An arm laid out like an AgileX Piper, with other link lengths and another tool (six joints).
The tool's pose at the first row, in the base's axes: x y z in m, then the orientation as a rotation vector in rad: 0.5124 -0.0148 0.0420 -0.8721 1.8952 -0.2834
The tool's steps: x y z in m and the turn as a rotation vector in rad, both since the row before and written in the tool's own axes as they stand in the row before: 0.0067 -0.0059 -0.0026 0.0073 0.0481 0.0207; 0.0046 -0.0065 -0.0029 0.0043 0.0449 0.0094; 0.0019 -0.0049 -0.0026 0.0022 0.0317 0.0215; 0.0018 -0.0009 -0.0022 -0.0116 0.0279 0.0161; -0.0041 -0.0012 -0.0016 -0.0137 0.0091 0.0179; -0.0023 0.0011 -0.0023 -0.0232 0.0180 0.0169; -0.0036 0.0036 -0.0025 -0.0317 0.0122 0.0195; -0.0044 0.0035 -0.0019 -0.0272 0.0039 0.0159; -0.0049 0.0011 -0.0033 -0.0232 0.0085 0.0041; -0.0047 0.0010 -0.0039 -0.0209 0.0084 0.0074; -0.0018 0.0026 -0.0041 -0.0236 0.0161 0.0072; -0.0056 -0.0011 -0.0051 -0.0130 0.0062 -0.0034
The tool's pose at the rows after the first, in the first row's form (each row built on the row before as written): 0.5111 -0.0240 0.0418 -0.8471 1.9454 -0.3009; 0.5101 -0.0322 0.0436 -0.8346 1.9891 -0.3209; 0.5094 -0.0373 0.0463 -0.8108 2.0254 -0.3257; 0.5073 -0.0393 0.0468 -0.8007 2.0605 -0.3180; 0.5082 -0.0377 0.0510 -0.7900 2.0792 -0.2984; 0.5069 -0.0356 0.0533 -0.7858 2.1086 -0.2735; 0.5050 -0.0308 0.0555 -0.7835 2.1356 -0.2355; 0.5040 -0.0256 0.0581 -0.7820 2.1520 -0.2002; 0.5033 -0.0222 0.0630 -0.7912 2.1673 -0.1770; 0.5022 -0.0191 0.0683 -0.7955 2.1829 -0.1544; 0.4989 -0.0166 0.0713 -0.8021 2.2062 -0.1321; 0.4987 -0.0150 0.0788 -0.8136 2.2137 -0.1222
